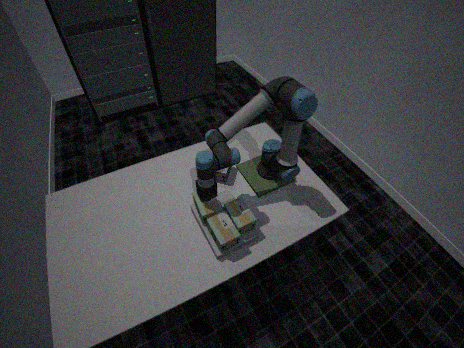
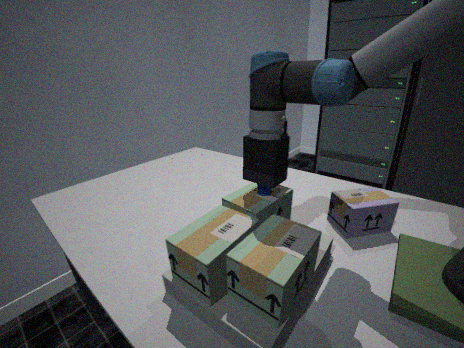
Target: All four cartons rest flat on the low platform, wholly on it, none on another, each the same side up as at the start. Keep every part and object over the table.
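Frame: origin at the arm's base, x ahead, y left, z up, level; centimetres.
Seen in the pictures: hand, tool point: [image 1: 207, 200] [image 2: 263, 197]; arm's base, link origin: [image 1: 269, 170].
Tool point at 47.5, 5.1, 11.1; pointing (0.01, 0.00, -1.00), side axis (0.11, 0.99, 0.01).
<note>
Offsets run from my tool point to a thing's top centre, as dx, dy, dz. "pt": to the spot under its first point. Level surfaces: height alone.
Three green cartons stand close together on the low pale platform @(pt +8.0, +19.5, -8.6) [image 1: 214, 245] [image 2: 192, 300], arrows up: the back carton @(+1.0, +0.9, +1.3) [image 1: 204, 208] [image 2: 241, 198], the front left carton @(+1.7, +17.4, +0.9) [image 1: 220, 226] [image 2: 196, 242] and the front right carton @(-9.7, +15.0, +0.9) [image 1: 243, 219] [image 2: 267, 254]. My suction gripper [image 1: 207, 199] [image 2: 264, 191] points straight down, with its blue cup against the top of the back carton, which stands at platform level. Its lower part is hidden behind the other two. A purple carton @(-21.6, -21.2, -3.9) [image 1: 223, 175] [image 2: 364, 212] stands upright on the table, off the platform.
The green base plate [image 1: 255, 181] [image 2: 425, 285] under the arm lies right of the platform. The purple carton stands between it and the platform's back end. The white table @(dz -13.4) [image 1: 125, 225] [image 2: 125, 195] ends at a dark floor. Server racks [image 1: 110, 55] [image 2: 357, 125] stand behind.
</note>
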